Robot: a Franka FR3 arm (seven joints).
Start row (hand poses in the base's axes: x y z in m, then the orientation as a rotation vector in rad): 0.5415 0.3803 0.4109 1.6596 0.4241 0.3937
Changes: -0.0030 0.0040 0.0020 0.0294 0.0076 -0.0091; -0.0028 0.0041 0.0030 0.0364 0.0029 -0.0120; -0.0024 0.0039 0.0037 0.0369 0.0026 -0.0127; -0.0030 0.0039 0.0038 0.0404 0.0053 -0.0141; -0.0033 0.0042 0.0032 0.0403 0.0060 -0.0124; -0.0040 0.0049 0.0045 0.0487 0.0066 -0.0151; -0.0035 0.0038 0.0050 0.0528 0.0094 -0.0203; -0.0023 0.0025 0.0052 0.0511 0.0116 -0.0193; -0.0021 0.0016 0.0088 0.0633 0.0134 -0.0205; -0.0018 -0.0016 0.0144 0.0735 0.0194 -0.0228; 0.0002 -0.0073 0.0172 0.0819 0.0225 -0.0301; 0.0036 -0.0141 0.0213 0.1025 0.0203 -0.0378; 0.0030 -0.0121 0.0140 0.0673 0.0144 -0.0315; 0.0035 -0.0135 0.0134 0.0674 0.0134 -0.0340; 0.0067 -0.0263 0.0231 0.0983 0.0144 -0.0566; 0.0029 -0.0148 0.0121 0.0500 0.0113 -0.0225; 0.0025 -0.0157 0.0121 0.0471 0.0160 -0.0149; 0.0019 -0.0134 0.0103 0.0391 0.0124 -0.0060; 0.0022 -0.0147 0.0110 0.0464 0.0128 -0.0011
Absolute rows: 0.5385 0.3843 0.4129 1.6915 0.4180 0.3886; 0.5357 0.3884 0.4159 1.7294 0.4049 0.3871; 0.5333 0.3923 0.4196 1.7677 0.3906 0.3853; 0.5303 0.3962 0.4234 1.8102 0.3762 0.3809; 0.5270 0.4004 0.4266 1.8525 0.3636 0.3769; 0.5230 0.4053 0.4311 1.9034 0.3475 0.3723; 0.5195 0.4091 0.4361 1.9594 0.3272 0.3623; 0.5172 0.4116 0.4413 2.0140 0.3090 0.3500; 0.5151 0.4132 0.4501 2.0809 0.2886 0.3373; 0.5133 0.4116 0.4645 2.1591 0.2674 0.3184; 0.5135 0.4043 0.4817 2.2464 0.2380 0.2926; 0.5171 0.3902 0.5030 2.3533 0.1949 0.2673; 0.5201 0.3781 0.5170 2.4234 0.1579 0.2452; 0.5236 0.3646 0.5304 2.4928 0.1160 0.2222; 0.5303 0.3383 0.5535 2.5918 0.0412 0.1905; 0.5332 0.3235 0.5656 2.6420 0.0115 0.1707; 0.5357 0.3078 0.5777 2.6897 -0.0069 0.1465; 0.5376 0.2944 0.5880 2.7293 -0.0142 0.1291; 0.5398 0.2797 0.5990 2.7763 -0.0152 0.1123
